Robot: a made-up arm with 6 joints. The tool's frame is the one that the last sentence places.
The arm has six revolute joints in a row. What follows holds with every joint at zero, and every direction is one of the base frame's. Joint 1 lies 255.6 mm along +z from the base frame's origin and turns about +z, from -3.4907 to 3.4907 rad. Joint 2 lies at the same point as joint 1 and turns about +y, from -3.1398 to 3.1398 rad. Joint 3 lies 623.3 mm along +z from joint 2 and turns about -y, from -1.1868 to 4.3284 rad. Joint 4 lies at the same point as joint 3 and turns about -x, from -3.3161 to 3.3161 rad. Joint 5 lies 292.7 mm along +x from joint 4 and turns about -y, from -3.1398 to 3.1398 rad. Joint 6 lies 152.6 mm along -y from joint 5 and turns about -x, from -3.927 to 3.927 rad. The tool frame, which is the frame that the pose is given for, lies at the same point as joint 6; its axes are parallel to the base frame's.
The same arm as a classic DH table. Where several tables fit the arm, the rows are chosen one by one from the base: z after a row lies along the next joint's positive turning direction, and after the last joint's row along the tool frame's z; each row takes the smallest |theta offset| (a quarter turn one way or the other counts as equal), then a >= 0, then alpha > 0; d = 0 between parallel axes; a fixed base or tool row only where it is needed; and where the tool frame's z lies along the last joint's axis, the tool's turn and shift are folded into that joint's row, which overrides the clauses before.
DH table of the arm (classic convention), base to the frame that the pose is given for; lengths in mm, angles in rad. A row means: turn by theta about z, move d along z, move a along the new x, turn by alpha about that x. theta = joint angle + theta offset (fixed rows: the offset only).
joint 1: a 0; alpha -1.5708; d 255.6; theta offset 0
joint 2: a 623.3; alpha 3.1416; d 0; theta offset -1.5708
joint 3: a 0; alpha -1.5708; d 0; theta offset 0
joint 4: a 0; alpha 1.5708; d -292.7; theta offset 0
joint 5: a 0; alpha -1.5708; d 152.6; theta offset 0
joint 6: a 0; alpha 1.5708; d 0; theta offset 1.5708
tool (fixed): a 0; alpha 0; d 0; theta offset -1.5708
Joint limits (rad, base to tool): -3.4907..3.4907 -3.1398..3.1398 -1.1868..4.3284 -3.3161..3.3161 -3.1398..3.1398 -3.927..3.927

